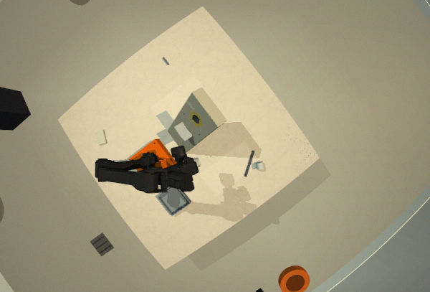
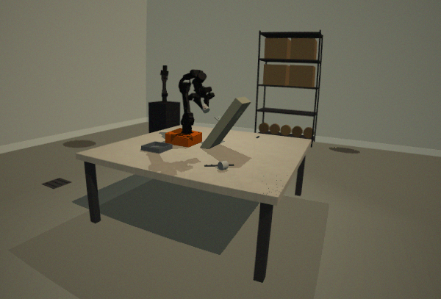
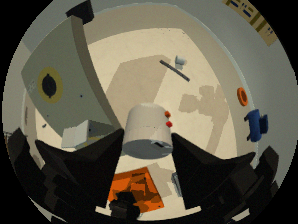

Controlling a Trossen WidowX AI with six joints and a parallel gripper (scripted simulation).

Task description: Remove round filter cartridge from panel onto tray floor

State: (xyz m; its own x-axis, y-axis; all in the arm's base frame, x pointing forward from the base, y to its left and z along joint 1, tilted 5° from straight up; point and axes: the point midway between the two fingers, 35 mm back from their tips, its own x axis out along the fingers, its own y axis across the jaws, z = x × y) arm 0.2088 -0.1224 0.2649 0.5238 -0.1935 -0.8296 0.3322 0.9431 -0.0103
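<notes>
My gripper tip is now 29 cm past the grey tray, 15 cm to the left of it and 28 cm above it. Also, from my gripper tip: white filter cartridge: right at my gripper tip; small pale block: 49 cm behind, 45 cm to the left, 28 cm below.
</notes>
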